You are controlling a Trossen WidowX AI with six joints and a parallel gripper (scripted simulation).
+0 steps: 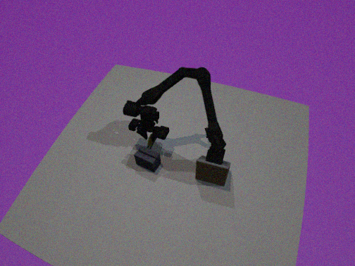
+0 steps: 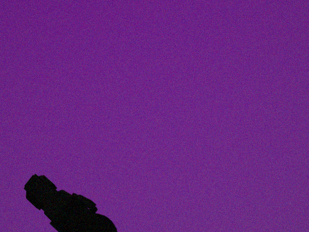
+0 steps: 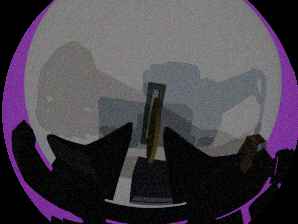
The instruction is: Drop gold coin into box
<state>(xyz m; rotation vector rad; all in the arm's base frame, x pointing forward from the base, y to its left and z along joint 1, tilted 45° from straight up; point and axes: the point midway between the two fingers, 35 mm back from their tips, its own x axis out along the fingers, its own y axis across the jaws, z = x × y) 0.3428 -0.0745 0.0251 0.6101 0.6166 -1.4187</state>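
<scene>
Right now my gripper tip is right at the gold coin.
</scene>
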